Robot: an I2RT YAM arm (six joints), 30 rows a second.
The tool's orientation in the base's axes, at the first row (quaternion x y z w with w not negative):
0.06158, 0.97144, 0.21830, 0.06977
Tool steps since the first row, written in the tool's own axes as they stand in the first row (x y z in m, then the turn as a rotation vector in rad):
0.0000, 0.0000, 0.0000, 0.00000, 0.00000, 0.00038
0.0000, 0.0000, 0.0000, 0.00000, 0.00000, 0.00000
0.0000, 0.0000, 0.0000, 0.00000, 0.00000, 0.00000
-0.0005, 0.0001, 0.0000, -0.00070, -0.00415, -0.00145
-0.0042, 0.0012, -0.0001, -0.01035, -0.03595, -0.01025
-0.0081, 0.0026, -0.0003, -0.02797, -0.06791, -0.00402
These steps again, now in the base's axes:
0.0000, 0.0000, 0.0000, 0.00006, 0.00016, -0.00034
0.0000, 0.0000, 0.0000, 0.00000, 0.00000, 0.00000
0.0000, 0.0000, 0.0000, 0.00000, 0.00000, 0.00000
0.0005, 0.0000, 0.0001, 0.00008, -0.00443, -0.00042
0.0042, 0.0004, 0.0011, 0.00530, -0.03806, -0.00526
0.0081, 0.0010, 0.0023, 0.02078, -0.06679, -0.02275

